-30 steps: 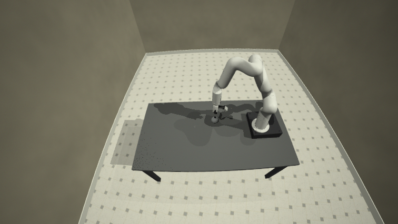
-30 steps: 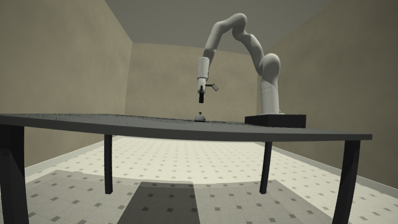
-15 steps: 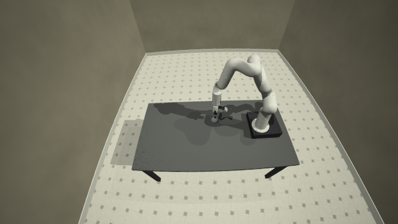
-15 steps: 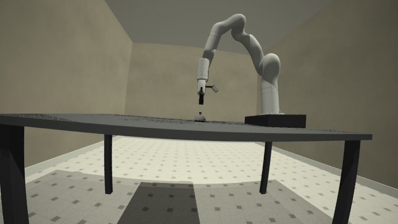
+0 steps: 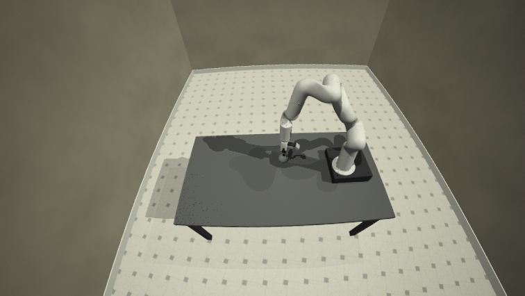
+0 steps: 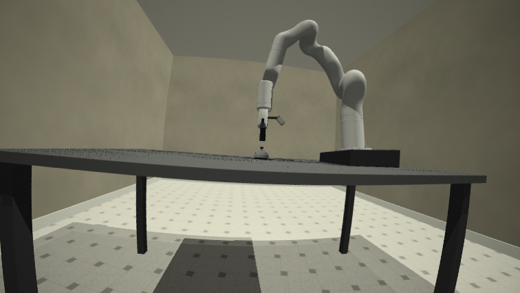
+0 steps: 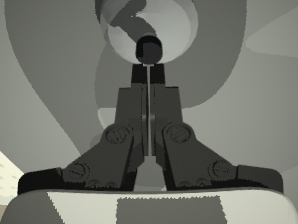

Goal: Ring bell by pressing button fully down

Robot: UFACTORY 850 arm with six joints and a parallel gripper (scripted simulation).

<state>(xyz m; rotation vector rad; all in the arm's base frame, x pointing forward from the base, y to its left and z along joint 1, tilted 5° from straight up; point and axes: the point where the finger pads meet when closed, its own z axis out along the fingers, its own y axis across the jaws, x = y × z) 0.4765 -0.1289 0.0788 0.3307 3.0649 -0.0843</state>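
Right now my hand is 60 mm above the bell button. The rest, counted from my hand: bell 80 mm below.
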